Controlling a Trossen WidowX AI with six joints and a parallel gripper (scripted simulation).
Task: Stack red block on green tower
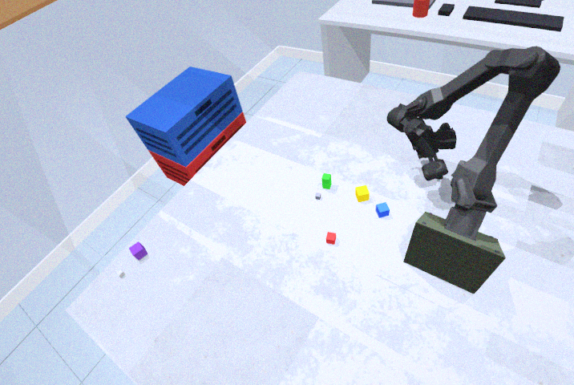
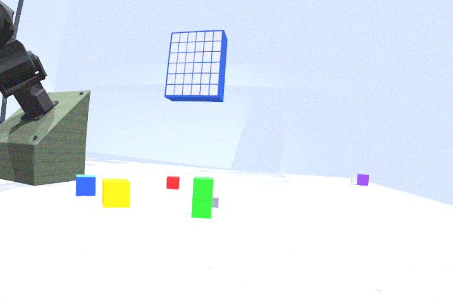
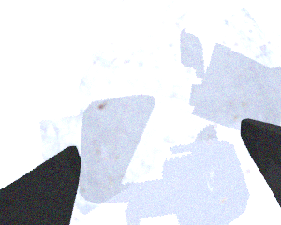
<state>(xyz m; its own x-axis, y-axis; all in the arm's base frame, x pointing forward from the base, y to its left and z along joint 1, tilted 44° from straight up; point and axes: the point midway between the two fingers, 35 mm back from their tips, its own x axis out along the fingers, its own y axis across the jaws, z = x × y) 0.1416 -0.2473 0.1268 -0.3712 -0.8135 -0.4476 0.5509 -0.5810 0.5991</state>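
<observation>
Right now the yellow block is 20 cm to the left of my gripper tip, 16 cm ahead of it and 1 cm below it. From my gripper tip the other things lie so: blue block 22 cm to the left, 8 cm ahead, 1 cm below; tiny grey cube 27 cm ahead, 26 cm to the left, 2 cm below; red block 37 cm to the left, 16 cm ahead, 1 cm below.
</observation>
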